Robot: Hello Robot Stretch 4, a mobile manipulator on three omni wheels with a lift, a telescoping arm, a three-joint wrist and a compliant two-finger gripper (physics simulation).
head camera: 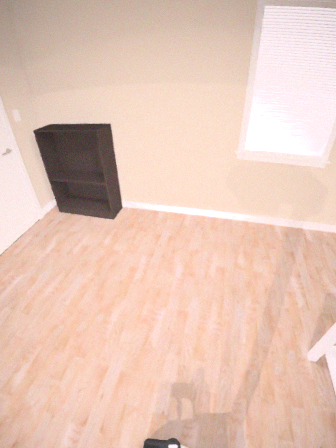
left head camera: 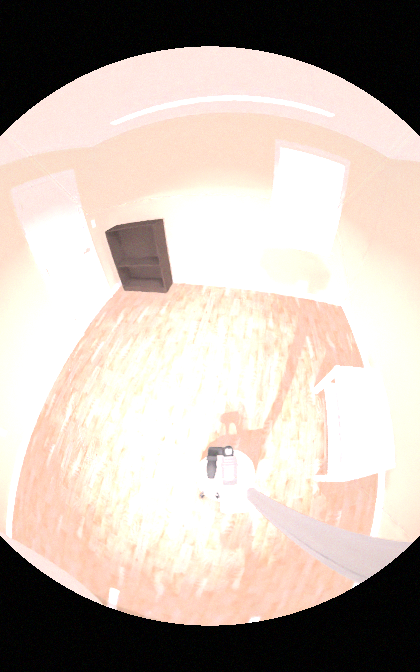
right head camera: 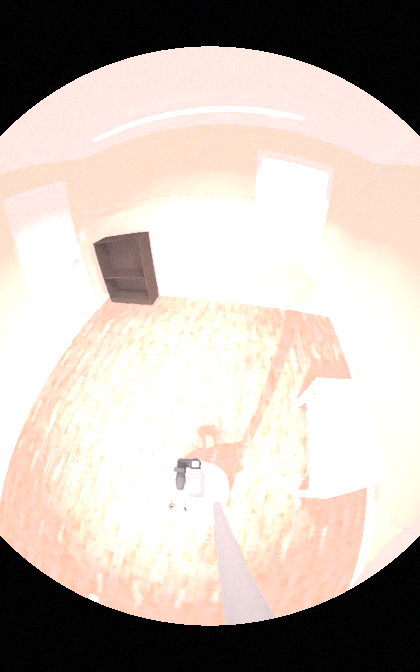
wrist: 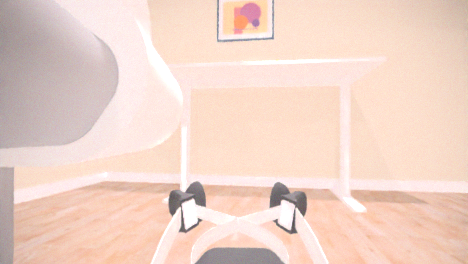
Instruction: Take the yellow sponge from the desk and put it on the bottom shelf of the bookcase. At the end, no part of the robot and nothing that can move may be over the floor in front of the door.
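Places are measured from the robot's base along level axes (x left, y back, z up), in metres.
Pixels of known places: gripper, fingertip midpoint: (wrist: 237, 197).
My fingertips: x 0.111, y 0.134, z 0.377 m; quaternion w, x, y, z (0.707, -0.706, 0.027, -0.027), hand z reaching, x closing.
Observation:
Behind a point stands the place of what it marks.
The yellow sponge does not show in any view. The white desk (head camera: 325, 344) {x -0.925, y -0.625, z 0.215 m} (left head camera: 360, 425) (right head camera: 340, 440) (wrist: 280, 74) {x 0.566, y 1.799, z 0.897 m} stands at the right in the head views; its top is washed out there, and the wrist view shows it from below its top. The dark bookcase (head camera: 113, 170) {x 0.655, y -2.451, z 0.533 m} (left head camera: 164, 255) (right head camera: 148, 267) stands against the far wall at the left, with its open front facing the room; its bottom shelf (head camera: 85, 205) {x 1.091, y -2.446, z 0.072 m} holds no visible object. My gripper (left head camera: 210, 495) (right head camera: 178, 507) (wrist: 237, 197) {x 0.111, y 0.134, z 0.377 m} is open and empty, low over the robot's base and away from the desk.
A white door (head camera: 15, 200) {x 1.730, y -2.084, z 0.382 m} (left head camera: 55, 235) (right head camera: 47, 245) is in the left wall, close to the bookcase. A window (head camera: 292, 85) {x -1.048, y -2.191, z 1.431 m} is in the far wall at the right. A framed picture (wrist: 245, 20) {x 0.364, y 2.352, z 1.540 m} hangs above the desk. The grey mast (left head camera: 320, 537) (right head camera: 237, 565) crosses the lower fisheye views.

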